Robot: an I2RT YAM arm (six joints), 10 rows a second.
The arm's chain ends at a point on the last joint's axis. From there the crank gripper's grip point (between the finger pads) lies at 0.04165 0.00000 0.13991 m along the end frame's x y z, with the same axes.
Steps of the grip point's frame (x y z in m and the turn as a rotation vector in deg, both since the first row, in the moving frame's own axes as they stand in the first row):
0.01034, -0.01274, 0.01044, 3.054, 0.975, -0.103
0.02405, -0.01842, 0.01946, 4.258, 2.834, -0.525
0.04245, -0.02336, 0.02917, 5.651, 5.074, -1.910
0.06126, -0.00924, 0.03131, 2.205, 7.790, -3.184
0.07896, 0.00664, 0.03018, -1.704, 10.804, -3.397
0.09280, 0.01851, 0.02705, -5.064, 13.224, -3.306
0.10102, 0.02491, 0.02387, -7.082, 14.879, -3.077
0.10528, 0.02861, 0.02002, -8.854, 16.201, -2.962
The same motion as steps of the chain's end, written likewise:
0.00797, -0.00523, 0.01137, 3.054, 0.975, -0.103
0.01724, -0.00770, 0.02209, 4.258, 2.834, -0.525
0.03051, -0.00820, 0.03414, 5.651, 5.074, -1.910
0.04291, -0.00115, 0.03839, 2.205, 7.790, -3.184
0.05344, 0.00586, 0.04049, -1.704, 10.804, -3.397
0.06167, 0.01000, 0.04070, -5.064, 13.224, -3.306
0.06620, 0.01170, 0.04014, -7.082, 14.879, -3.077
0.06757, 0.01140, 0.03862, -8.854, 16.201, -2.962

